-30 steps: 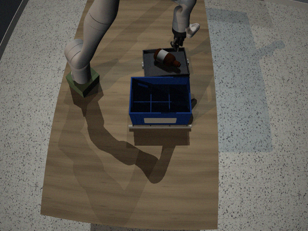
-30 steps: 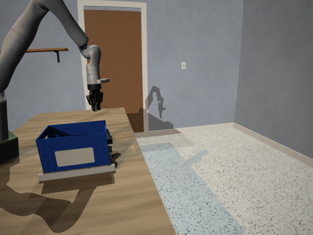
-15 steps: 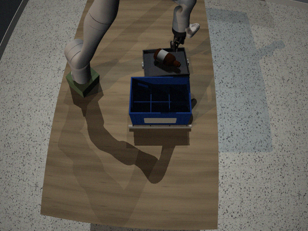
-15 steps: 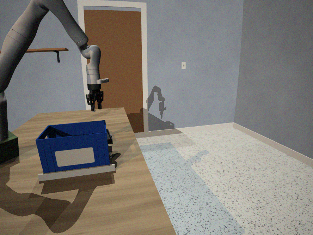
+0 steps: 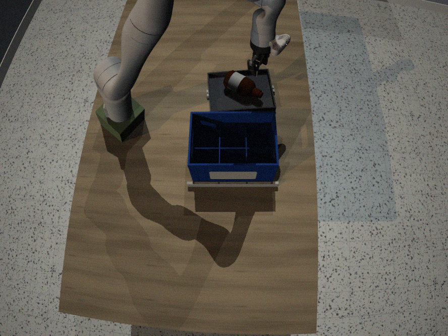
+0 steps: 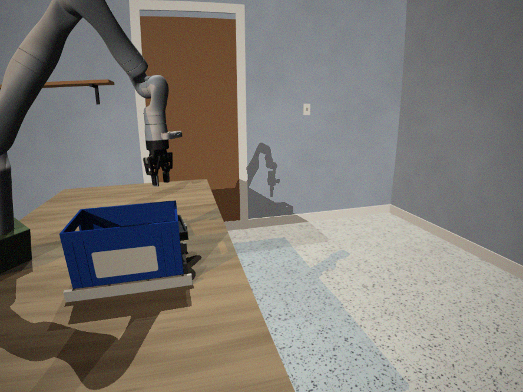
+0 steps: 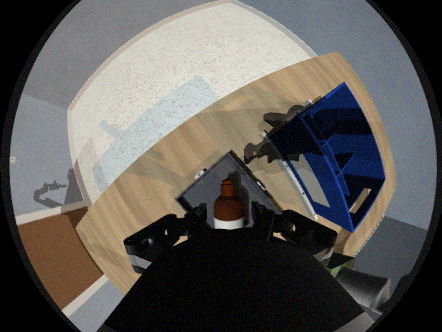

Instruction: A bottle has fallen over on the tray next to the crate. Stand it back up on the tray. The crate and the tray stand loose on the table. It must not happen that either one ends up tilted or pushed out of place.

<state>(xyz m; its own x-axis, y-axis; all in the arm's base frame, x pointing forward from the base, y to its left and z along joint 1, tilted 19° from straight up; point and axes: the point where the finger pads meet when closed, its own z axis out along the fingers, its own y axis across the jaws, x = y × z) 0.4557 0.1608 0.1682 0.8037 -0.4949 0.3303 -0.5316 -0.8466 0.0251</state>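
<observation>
Now: hand 16 cm above the brown bottle, 4 cm past it and 3 cm to the right of it. From my hand the other things lie so: tray 19 cm below, 6 cm behind, 3 cm to the left; blue crate 26 cm to the right, 12 cm below, 9 cm behind.
</observation>
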